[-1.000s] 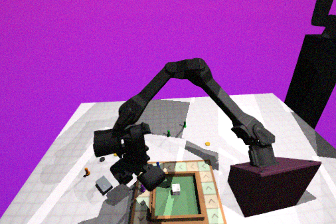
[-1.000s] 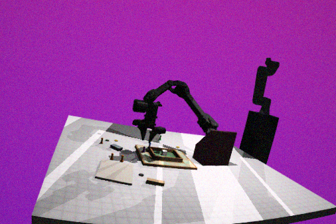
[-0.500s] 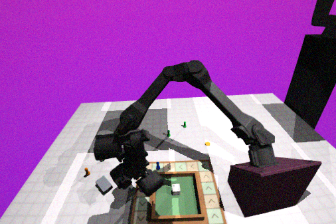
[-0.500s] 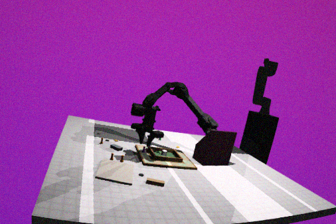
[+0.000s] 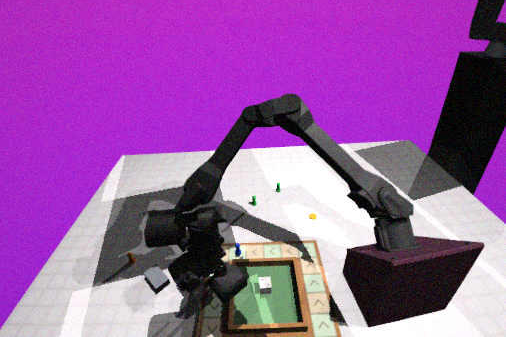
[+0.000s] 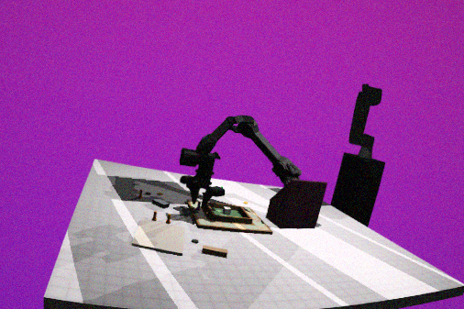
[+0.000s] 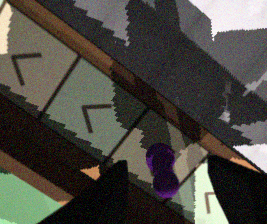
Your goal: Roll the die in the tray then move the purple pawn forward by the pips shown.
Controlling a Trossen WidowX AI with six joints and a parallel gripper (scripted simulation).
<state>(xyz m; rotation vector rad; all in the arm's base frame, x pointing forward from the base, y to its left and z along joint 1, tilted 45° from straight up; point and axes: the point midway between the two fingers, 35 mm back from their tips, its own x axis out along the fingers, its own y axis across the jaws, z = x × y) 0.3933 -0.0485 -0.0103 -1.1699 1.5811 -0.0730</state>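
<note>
Right now my gripper tip is 9 cm to the left of the blue pawn and 6 cm past it. Round my gripper tip: green tray (12 cm behind, 3 cm to the left, 2 cm below); then die (12 cm behind, 1 cm to the left); then purple pawn (right at my gripper tip).
</note>
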